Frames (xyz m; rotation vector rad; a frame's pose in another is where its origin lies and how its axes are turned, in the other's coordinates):
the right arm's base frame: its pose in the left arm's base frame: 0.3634 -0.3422 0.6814 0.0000 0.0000 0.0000
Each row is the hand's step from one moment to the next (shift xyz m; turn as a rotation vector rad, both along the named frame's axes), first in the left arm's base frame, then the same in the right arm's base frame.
Working: the left arm's base frame: its pose in the right arm's base frame: -0.3634 0.3422 -0.6814 0.0000 0.0000 0.0000

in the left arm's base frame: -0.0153 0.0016 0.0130 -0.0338 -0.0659 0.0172
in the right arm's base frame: -0.0153 0.0016 0.0130 -0.0338 -0.0659 0.0172
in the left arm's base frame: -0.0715 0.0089 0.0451 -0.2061 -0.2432 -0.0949
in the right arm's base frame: -0.0715 0.0089 0.0451 -0.2061 -0.2432 -0.0949
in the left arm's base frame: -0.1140 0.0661 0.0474 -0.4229 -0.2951 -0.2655
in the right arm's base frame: -0.1140 0.0661 0.0474 -0.4229 -0.2951 -0.2655
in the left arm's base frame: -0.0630 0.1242 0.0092 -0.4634 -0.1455 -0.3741
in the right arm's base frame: -0.0630 0.1242 0.0092 -0.4634 -0.1455 -0.3741
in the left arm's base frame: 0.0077 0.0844 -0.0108 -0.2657 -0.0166 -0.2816
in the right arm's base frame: 0.0077 0.0844 -0.0108 -0.2657 -0.0166 -0.2816
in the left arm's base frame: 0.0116 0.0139 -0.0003 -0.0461 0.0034 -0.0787
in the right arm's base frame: 0.0116 0.0139 -0.0003 -0.0461 0.0034 -0.0787
